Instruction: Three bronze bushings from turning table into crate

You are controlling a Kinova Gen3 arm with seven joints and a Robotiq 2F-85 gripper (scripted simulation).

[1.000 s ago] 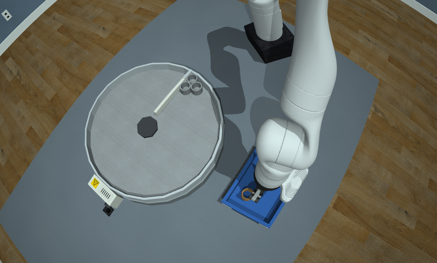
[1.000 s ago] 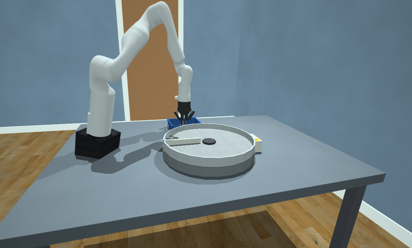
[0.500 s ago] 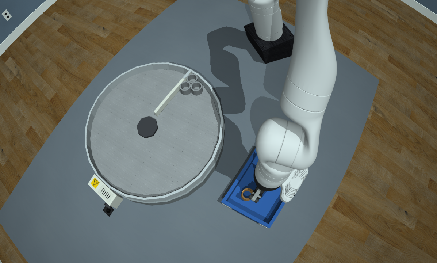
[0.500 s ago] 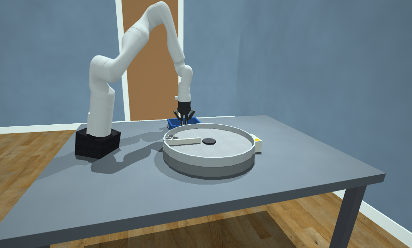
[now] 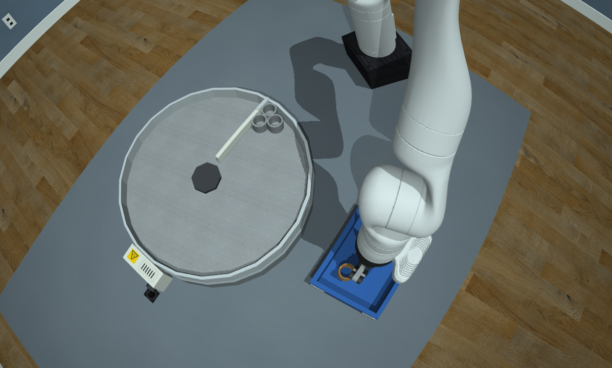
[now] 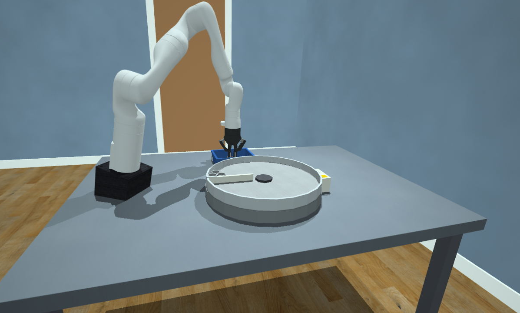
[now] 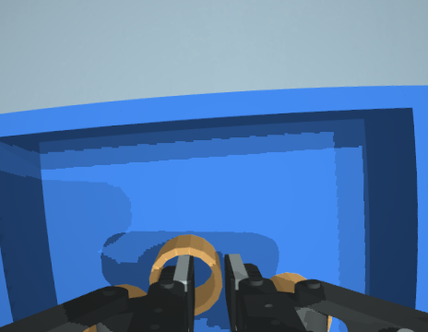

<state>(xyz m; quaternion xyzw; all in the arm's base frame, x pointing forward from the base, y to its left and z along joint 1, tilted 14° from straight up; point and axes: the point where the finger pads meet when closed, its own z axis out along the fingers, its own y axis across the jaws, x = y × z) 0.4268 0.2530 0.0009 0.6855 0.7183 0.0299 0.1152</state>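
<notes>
The blue crate lies 10 mm below my hand. Also, from my hand: turning table: 60 mm ahead, 350 mm to the right, 10 mm above.
</notes>
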